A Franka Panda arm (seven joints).
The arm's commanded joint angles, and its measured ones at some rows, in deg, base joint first. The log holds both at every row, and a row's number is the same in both.
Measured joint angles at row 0:
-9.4 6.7 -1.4 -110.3 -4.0 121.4 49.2
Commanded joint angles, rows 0 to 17:
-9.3 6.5 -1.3 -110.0 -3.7 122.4 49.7
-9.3 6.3 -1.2 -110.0 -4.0 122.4 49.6
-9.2 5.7 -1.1 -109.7 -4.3 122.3 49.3
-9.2 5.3 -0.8 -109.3 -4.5 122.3 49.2
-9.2 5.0 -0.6 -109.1 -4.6 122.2 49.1
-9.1 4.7 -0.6 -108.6 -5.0 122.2 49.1
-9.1 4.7 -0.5 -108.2 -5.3 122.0 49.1
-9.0 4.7 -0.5 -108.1 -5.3 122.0 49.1
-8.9 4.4 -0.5 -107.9 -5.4 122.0 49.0
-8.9 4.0 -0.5 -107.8 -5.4 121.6 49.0
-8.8 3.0 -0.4 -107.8 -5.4 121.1 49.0
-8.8 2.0 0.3 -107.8 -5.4 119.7 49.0
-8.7 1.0 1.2 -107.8 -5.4 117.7 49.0
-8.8 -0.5 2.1 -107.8 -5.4 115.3 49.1
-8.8 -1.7 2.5 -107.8 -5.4 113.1 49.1
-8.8 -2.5 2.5 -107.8 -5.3 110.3 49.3
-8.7 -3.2 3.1 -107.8 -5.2 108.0 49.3
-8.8 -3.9 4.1 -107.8 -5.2 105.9 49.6
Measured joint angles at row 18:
-8.4 -0.8 2.1 -107.3 -4.4 111.8 49.0
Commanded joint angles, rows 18 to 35:
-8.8 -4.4 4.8 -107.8 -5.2 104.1 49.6
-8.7 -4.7 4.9 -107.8 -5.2 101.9 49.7
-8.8 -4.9 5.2 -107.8 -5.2 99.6 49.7
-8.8 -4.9 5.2 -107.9 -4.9 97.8 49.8
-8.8 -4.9 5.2 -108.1 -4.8 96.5 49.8
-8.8 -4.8 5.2 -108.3 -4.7 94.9 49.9
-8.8 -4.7 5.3 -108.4 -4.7 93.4 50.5
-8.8 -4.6 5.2 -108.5 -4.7 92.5 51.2
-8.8 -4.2 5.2 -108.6 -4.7 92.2 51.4
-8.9 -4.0 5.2 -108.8 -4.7 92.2 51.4
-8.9 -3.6 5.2 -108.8 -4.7 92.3 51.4
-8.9 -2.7 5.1 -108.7 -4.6 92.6 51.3
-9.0 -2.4 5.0 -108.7 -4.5 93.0 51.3
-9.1 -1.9 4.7 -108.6 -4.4 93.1 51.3
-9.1 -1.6 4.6 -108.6 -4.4 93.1 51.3
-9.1 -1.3 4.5 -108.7 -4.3 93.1 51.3
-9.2 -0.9 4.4 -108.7 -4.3 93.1 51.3
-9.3 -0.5 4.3 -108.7 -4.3 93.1 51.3
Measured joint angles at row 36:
-8.7 -1.3 4.2 -109.0 -4.4 93.3 50.3
